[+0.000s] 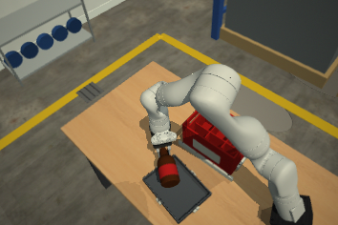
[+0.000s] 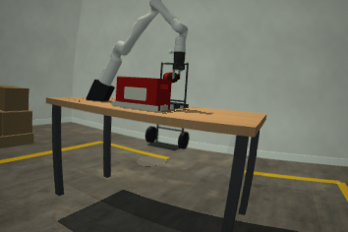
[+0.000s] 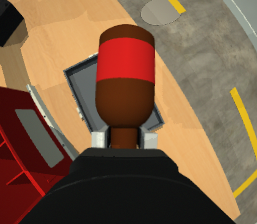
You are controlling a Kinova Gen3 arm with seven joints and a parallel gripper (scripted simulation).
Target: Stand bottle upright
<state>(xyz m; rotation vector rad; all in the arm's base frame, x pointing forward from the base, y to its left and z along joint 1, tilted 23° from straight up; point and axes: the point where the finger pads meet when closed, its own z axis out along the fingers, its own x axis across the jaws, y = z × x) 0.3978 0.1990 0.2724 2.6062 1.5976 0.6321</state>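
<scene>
Right now the bottle is 4 cm behind my hand, 2 cm to the left of it and 1 cm below it. Also, from my hand: tray 19 cm below, 7 cm behind; red crate 28 cm to the right, 12 cm below, 3 cm behind.
</scene>
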